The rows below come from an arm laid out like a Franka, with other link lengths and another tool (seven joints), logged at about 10 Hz.
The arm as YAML. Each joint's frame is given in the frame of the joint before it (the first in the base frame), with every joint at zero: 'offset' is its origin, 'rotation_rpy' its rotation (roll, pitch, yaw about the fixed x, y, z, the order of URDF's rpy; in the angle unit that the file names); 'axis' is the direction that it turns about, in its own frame. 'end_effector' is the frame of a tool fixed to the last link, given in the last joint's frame.
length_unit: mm
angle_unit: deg
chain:
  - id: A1
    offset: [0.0, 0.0, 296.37]
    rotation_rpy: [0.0, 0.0, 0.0]
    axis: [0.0, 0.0, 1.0]
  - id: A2
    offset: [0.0, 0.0, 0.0]
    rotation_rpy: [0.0, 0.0, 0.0]
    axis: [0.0, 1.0, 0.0]
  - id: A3
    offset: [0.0, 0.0, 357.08]
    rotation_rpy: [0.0, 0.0, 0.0]
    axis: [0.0, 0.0, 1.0]
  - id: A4
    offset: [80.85, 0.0, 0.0]
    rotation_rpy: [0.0, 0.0, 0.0]
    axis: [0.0, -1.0, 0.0]
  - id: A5
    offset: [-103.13, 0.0, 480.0]
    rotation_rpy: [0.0, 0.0, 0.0]
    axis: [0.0, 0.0, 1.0]
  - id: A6
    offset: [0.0, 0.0, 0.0]
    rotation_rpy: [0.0, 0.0, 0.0]
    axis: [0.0, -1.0, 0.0]
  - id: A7
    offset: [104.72, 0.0, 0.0]
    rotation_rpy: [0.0, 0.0, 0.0]
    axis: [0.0, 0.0, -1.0]
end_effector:
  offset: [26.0, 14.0, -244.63]
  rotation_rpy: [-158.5, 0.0, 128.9]
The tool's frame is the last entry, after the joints.
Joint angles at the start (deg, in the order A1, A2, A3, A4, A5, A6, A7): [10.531, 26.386, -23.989, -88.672, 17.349, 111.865, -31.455]
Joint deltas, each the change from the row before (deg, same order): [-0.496, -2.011, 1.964, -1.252, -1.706, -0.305, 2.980]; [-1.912, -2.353, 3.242, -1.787, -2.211, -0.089, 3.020]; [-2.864, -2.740, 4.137, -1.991, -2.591, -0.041, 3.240]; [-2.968, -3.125, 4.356, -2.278, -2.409, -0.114, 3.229]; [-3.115, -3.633, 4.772, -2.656, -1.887, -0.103, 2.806]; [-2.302, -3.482, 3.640, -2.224, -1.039, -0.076, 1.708]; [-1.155, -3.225, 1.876, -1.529, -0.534, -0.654, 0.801]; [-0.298, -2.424, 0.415, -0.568, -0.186, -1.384, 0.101]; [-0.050, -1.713, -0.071, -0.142, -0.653, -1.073, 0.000]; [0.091, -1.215, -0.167, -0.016, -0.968, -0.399, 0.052]
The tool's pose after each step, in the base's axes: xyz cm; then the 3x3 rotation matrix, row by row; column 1 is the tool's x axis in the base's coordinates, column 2 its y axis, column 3 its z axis. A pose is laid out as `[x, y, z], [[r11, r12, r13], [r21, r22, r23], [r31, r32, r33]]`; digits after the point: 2 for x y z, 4 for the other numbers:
[81.58, -7.75, 25.85], [[-0.7799, 0.5862, -0.2194], [0.6237, 0.7574, -0.1935], [0.0528, -0.2877, -0.9563]]
[80.64, -6.99, 26.60], [[-0.7648, 0.6012, -0.2316], [0.6416, 0.7435, -0.1884], [0.0589, -0.2927, -0.9544]]
[79.57, -6.44, 27.67], [[-0.7483, 0.6184, -0.2401], [0.6607, 0.7271, -0.1866], [0.0591, -0.2983, -0.9526]]
[78.32, -5.61, 29.09], [[-0.7335, 0.6343, -0.2442], [0.6774, 0.7115, -0.1865], [0.0554, -0.3022, -0.9516]]
[76.85, -4.18, 30.90], [[-0.7258, 0.6448, -0.2397], [0.6862, 0.7032, -0.1861], [0.0485, -0.2996, -0.9528]]
[75.54, -2.80, 33.05], [[-0.7255, 0.6509, -0.2238], [0.6874, 0.7015, -0.1881], [0.0345, -0.2903, -0.9563]]
[74.25, -1.98, 35.43], [[-0.7275, 0.6540, -0.2073], [0.6858, 0.7018, -0.1927], [0.0195, -0.2824, -0.9591]]
[73.11, -1.77, 37.58], [[-0.7298, 0.6540, -0.1990], [0.6835, 0.7032, -0.1958], [0.0119, -0.2790, -0.9602]]
[72.31, -2.05, 39.30], [[-0.7315, 0.6546, -0.1909], [0.6819, 0.7015, -0.2073], [-0.0017, -0.2818, -0.9595]]
[71.88, -2.43, 40.66], [[-0.7329, 0.6565, -0.1783], [0.6799, 0.6981, -0.2244], [-0.0228, -0.2857, -0.9581]]

